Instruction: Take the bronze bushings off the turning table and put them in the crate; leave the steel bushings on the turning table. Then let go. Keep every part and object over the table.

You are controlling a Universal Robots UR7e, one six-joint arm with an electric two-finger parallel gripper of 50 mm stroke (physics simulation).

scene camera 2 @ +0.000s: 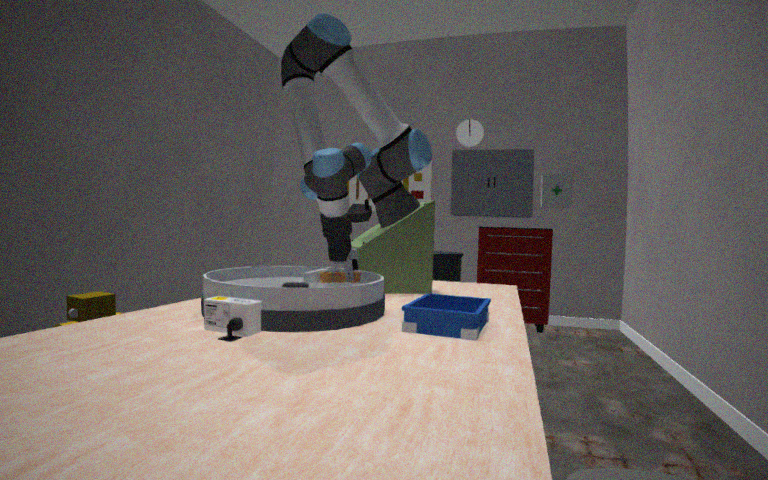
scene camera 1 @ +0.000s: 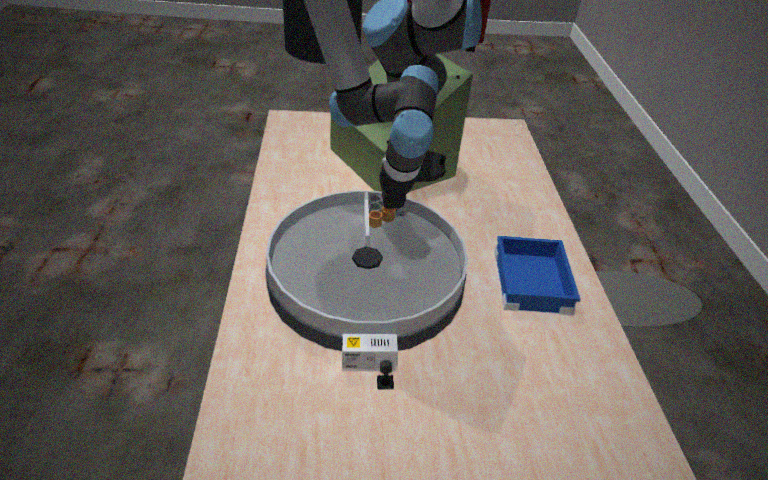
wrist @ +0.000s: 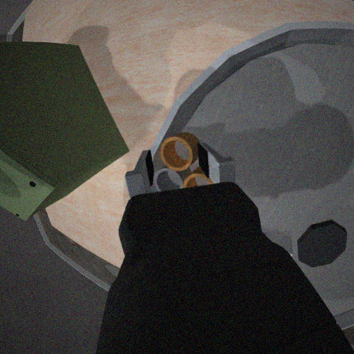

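Note:
My gripper is inside the back of the round grey turning table. It is shut on a bronze bushing, which stands upright between the fingers in the wrist view. A grey steel bushing and another bronze bushing are right beside it; the wrist view does not show whether a finger also touches these. One more bronze bushing stands next to the white divider, with a steel bushing behind it. The blue crate is right of the turning table; no bushing shows in it.
A white divider bar runs from the dark hub to the back rim. The green robot base is close behind the rim. A white labelled box and a small black stand are in front.

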